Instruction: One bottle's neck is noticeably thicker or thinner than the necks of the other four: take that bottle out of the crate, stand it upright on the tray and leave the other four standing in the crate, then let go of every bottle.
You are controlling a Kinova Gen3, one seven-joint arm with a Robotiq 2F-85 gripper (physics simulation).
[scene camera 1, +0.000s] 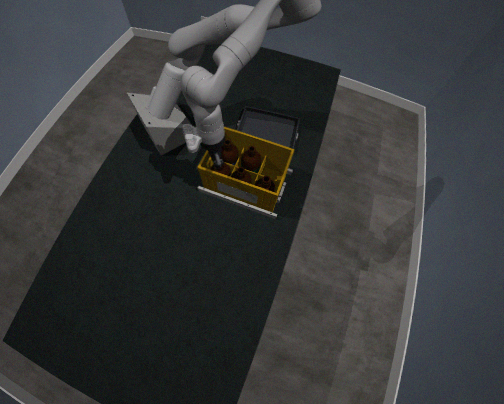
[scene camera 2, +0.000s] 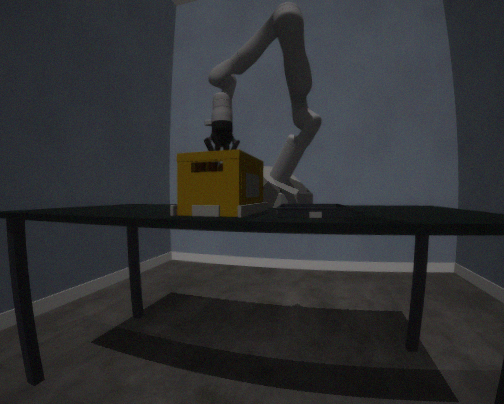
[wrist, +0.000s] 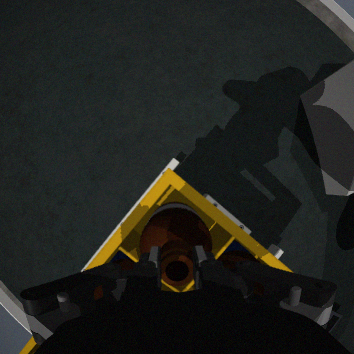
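Seen in the pictures: gripper, fingertip midpoint: [scene camera 1: 216, 163] [scene camera 2: 222, 167] [wrist: 176, 257]; arm's base, origin of the base link: [scene camera 1: 158, 112] [scene camera 2: 278, 177].
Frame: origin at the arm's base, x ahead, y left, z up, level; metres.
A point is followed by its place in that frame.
Observation:
The yellow crate [scene camera 1: 207, 180] @(x 0.338, y -0.122, z -0.032 m) [scene camera 2: 207, 187] @(x 0.557, y 0.025, z -0.057 m) [wrist: 197, 194] @(x 0.308, y -0.104, z 0.040 m) stands on the dark table. My gripper [scene camera 1: 218, 162] @(x 0.348, y -0.073, z 0.021 m) [scene camera 2: 222, 148] [wrist: 176, 257] @(x 0.348, y -0.073, z 0.021 m) points down into it and is shut on the neck of the brown bottle [scene camera 1: 223, 170] @(x 0.370, y -0.069, z -0.009 m) [wrist: 172, 230] @(x 0.341, y -0.086, z -0.011 m) in the front left corner compartment, as scene camera 1 shows it. This bottle is upright inside the crate. Two bottles [scene camera 1: 241, 176] @(x 0.441, y -0.063, z 0.013 m) [scene camera 1: 266, 184] @(x 0.525, y -0.043, z 0.016 m) stand in the front row and two bottles [scene camera 1: 229, 151] @(x 0.342, y 0.006, z -0.007 m) [scene camera 1: 251, 159] @(x 0.425, y 0.023, z -0.009 m) in the back row. The back right compartment is empty. The neck thicknesses are hard to compare here. The dark tray [scene camera 1: 265, 127] @(x 0.345, y 0.265, z -0.130 m) lies behind the crate, empty.
White strips [scene camera 1: 237, 201] @(x 0.451, y -0.104, z -0.105 m) run along the crate's foot. The crate's walls and yellow dividers enclose the held bottle closely. The robot's base [scene camera 1: 170, 132] @(x 0.087, y -0.036, z -0.032 m) stands to the left of the crate in scene camera 1. The tray has a raised rim.

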